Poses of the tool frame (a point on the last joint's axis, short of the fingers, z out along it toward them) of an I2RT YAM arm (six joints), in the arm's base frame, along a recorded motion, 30 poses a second.
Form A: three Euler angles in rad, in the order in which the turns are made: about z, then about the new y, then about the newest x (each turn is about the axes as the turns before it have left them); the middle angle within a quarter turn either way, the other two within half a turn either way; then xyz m.
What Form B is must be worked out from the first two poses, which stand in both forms.
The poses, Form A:
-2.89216, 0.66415, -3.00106, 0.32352, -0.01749, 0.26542
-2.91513, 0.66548, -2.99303, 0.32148, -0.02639, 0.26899
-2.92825, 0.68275, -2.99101, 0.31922, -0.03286, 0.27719
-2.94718, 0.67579, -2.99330, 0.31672, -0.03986, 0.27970
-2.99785, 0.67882, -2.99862, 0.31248, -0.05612, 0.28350
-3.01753, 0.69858, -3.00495, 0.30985, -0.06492, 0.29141
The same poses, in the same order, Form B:
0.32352, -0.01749, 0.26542, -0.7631, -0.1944, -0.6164, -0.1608, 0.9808, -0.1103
0.32148, -0.02639, 0.26899, -0.7665, -0.1766, -0.6174, -0.1330, 0.9843, -0.1164
0.31922, -0.03286, 0.27719, -0.7583, -0.1643, -0.6309, -0.1168, 0.9863, -0.1164
0.31672, -0.03986, 0.27970, -0.7655, -0.1507, -0.6255, -0.1004, 0.9882, -0.1153
0.31248, -0.05612, 0.28350, -0.7703, -0.1115, -0.6279, -0.0532, 0.9924, -0.1109
0.30985, -0.06492, 0.29141, -0.7599, -0.0948, -0.6431, -0.0357, 0.9939, -0.1043

